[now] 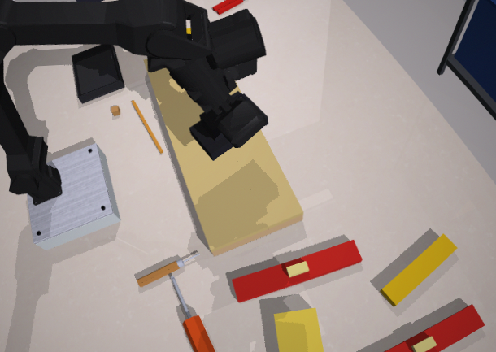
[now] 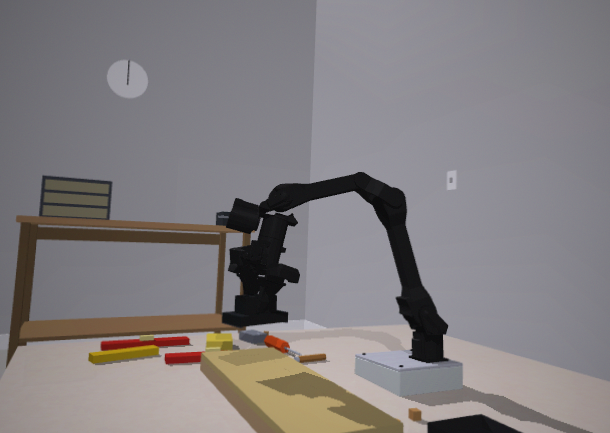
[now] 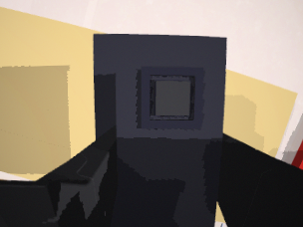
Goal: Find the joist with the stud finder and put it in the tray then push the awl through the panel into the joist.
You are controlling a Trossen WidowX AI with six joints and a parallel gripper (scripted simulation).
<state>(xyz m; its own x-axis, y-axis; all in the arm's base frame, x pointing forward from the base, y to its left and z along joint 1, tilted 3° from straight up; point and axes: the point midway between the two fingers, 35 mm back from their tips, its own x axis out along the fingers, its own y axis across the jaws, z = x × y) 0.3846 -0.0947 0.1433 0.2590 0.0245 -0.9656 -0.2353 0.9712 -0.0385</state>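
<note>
The black tray is 23 cm behind my gripper tip, 42 cm to the left of it and 14 cm below it. The rest, counted from my gripper tip: orange screwdriver 20 cm behind, 24 cm to the right, 14 cm below; then stud finder 1 cm ahead, 2 cm above; then ruler 3 cm behind, 61 cm to the left, 15 cm below.
</note>
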